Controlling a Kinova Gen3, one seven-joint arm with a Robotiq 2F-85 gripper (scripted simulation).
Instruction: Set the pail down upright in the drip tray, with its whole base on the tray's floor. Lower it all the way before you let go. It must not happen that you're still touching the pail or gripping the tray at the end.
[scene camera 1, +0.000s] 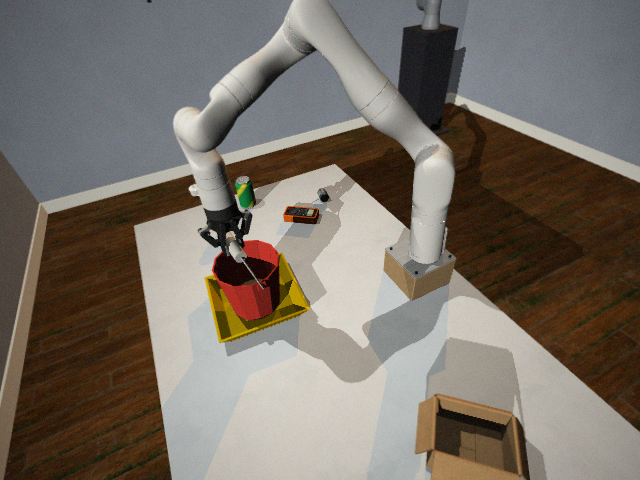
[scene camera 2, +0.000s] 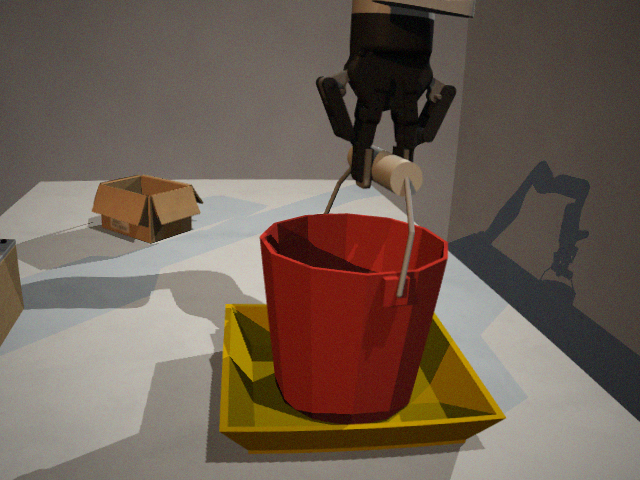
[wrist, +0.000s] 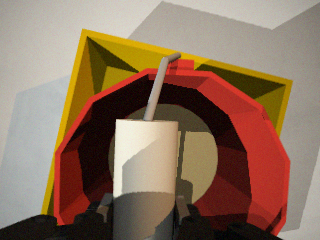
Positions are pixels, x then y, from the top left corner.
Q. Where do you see a yellow drip tray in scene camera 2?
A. At 446, 386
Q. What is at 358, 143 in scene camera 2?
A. My gripper.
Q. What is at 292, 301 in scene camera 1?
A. A yellow drip tray.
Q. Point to a red pail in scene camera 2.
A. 340, 357
